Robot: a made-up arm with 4 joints.
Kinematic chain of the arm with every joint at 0, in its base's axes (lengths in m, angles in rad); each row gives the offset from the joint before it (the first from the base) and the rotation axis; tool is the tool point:
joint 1: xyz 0 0 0.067 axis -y
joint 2: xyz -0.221 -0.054 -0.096 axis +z
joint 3: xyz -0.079 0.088 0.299 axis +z
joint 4: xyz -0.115 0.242 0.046 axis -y
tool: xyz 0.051 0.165 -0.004
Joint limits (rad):
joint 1: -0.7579..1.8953
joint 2: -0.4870..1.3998
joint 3: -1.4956..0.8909
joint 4: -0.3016..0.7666
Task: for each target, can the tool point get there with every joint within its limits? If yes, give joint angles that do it. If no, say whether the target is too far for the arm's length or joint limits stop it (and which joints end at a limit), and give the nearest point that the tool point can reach.
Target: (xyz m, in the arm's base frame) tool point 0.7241 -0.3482 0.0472
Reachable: no: joint limits stop it (at a limit: joint 1, joint 2, joint 3, joint 4) | nearest point 0.3050 -0.0330 0.1659 | short by 0.538 m
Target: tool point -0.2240 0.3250 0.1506
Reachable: yes | joints 1.2608 -0.1185 -0.8559 -0.1219
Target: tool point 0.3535 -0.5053 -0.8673
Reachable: no: too far | nearest point -0.0012 -0.3205 -0.6509 | short by 0.455 m
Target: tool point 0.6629 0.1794 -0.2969
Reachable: no: joint limits stop it (at a limit: joint 1, joint 2, joint 4) | nearest point 0.2743 0.1103 0.1241 | short by 0.577 m
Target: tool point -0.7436 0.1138 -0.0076
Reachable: yes | joints 0.4260 0.9617 -0.0068 -0.1118
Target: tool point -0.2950 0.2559 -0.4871
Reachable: yes | joints 1.5328 1.1215 -0.7007 0.5828
